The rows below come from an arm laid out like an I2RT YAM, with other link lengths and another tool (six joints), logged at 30 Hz.
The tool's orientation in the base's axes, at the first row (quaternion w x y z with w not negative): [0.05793, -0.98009, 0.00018, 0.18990]
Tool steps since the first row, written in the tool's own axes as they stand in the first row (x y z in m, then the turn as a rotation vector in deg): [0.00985, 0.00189, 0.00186, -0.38, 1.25, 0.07]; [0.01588, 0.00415, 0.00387, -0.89, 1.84, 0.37]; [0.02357, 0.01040, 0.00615, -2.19, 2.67, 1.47]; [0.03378, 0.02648, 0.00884, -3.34, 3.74, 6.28]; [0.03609, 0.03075, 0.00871, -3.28, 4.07, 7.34]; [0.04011, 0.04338, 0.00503, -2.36, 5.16, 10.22]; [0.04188, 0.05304, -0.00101, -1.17, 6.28, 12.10]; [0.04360, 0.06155, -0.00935, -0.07, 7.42, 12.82]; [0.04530, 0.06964, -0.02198, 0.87, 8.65, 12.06]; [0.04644, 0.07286, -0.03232, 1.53, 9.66, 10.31]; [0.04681, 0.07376, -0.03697, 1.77, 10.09, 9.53]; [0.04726, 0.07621, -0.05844, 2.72, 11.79, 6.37]
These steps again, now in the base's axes. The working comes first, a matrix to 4 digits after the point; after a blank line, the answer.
The tool's axes in the first row as the columns of a matrix, in the base's axes (used below as rounded here):
[0.9279, -0.0224, -0.3722]
[0.0216, -0.9933, 0.1136]
[-0.3723, -0.1135, -0.9212]

[0.00841, -0.00145, -0.00560, -0.41, -1.24, -0.06]; [0.01320, -0.00334, -0.00995, -1.00, -1.80, -0.22]; [0.01935, -0.00912, -0.01562, -2.64, -2.53, -0.84]; [0.02746, -0.02457, -0.02373, -5.52, -3.07, -4.97]; [0.02956, -0.02877, -0.02495, -5.87, -3.28, -6.00]; [0.03437, -0.04165, -0.02449, -6.11, -4.02, -9.12]; [0.03805, -0.05189, -0.02068, -5.73, -4.89, -11.42]; [0.04256, -0.06126, -0.01460, -5.00, -5.92, -12.63]; [0.04865, -0.07069, -0.00452, -3.88, -7.20, -12.42]; [0.05349, -0.07504, 0.00421, -2.63, -8.39, -11.16]; [0.05554, -0.07645, 0.00826, -2.13, -8.90, -10.58]; [0.06390, -0.08132, 0.02759, -0.11, -10.93, -8.22]
